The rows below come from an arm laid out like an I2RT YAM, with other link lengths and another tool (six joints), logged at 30 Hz.
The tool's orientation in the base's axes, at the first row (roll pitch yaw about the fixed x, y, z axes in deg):
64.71, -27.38, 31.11
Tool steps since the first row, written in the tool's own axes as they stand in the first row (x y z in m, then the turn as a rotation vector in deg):
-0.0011, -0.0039, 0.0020, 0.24, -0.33, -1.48
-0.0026, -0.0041, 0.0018, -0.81, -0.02, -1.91
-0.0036, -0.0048, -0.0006, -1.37, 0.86, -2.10
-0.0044, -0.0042, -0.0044, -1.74, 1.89, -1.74
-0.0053, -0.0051, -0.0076, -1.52, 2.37, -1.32
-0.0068, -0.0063, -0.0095, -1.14, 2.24, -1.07
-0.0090, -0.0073, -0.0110, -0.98, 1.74, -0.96
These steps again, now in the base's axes. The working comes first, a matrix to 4 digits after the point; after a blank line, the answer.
The tool's axes in the first row as the columns of a matrix, in the base's axes (used below as rounded here):
0.7603, -0.5767, 0.2990
0.4588, 0.1509, -0.8756
0.4599, 0.8029, 0.3793

0.0020, -0.0028, -0.0029, -0.07, 1.36, -0.72
0.0009, -0.0034, -0.0038, -1.18, 1.30, -1.11
-0.0001, -0.0019, -0.0057, -2.17, 1.34, -0.74
-0.0022, 0.0012, -0.0071, -2.93, 1.01, 0.06
-0.0034, 0.0035, -0.0094, -2.92, 0.82, 0.70
-0.0044, 0.0042, -0.0118, -2.48, 0.75, 0.87
-0.0059, 0.0044, -0.0142, -2.04, 0.65, 0.58

